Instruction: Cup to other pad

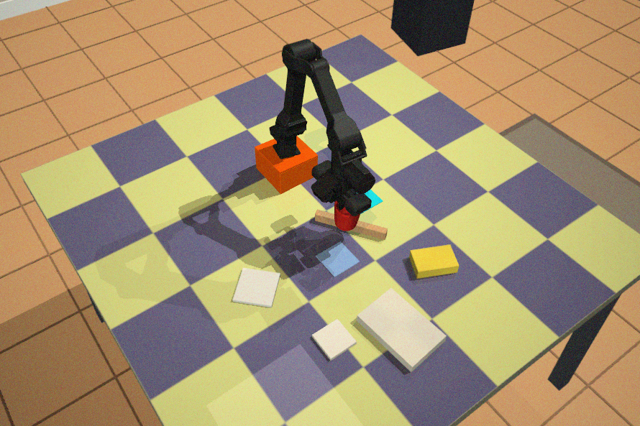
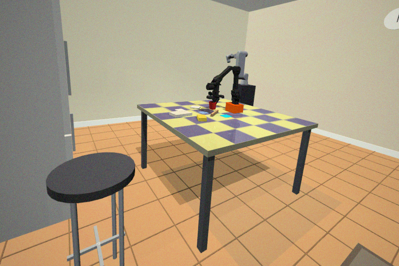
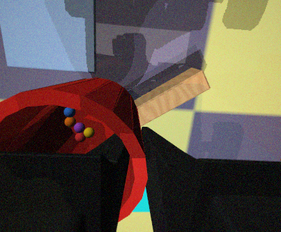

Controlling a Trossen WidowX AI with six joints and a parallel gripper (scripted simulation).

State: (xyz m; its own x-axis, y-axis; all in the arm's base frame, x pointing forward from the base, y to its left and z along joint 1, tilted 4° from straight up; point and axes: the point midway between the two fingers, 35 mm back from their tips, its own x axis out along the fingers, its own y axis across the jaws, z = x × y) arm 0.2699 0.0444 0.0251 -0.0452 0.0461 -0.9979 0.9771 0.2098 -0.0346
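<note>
The cyan pad is 70 mm behind my gripper tip, 110 mm to the left of it and 90 mm below it. Round my gripper tip: red cup: 30 mm ahead, 10 mm to the left; light blue pad: 100 mm ahead, 50 mm to the right, 90 mm below; wooden bar: 10 mm ahead, 30 mm to the left, 80 mm below.
</note>
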